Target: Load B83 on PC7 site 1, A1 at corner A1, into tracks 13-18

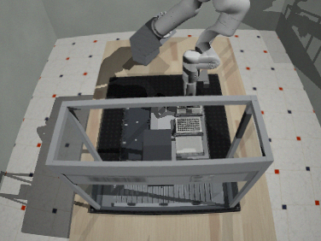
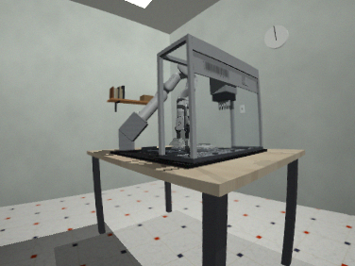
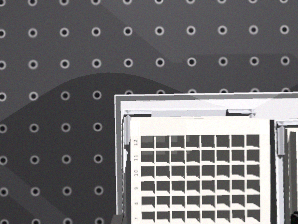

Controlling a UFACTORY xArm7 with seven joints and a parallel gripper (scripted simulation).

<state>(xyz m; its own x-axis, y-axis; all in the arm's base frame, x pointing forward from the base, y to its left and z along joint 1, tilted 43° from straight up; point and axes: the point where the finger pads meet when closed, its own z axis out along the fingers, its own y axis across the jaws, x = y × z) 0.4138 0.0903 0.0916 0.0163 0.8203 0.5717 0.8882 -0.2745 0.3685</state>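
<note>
The nest S1 is 8 cm below my hand. From my hand the other things lie so: 96-well plate B38: 12 cm ahead, 7 cm below, 1 cm to the right; black perforated deck: 14 cm ahead, 10 cm to the right, 8 cm below; plate carrier PC7: 27 cm to the right, 12 cm ahead, 7 cm below.
</note>
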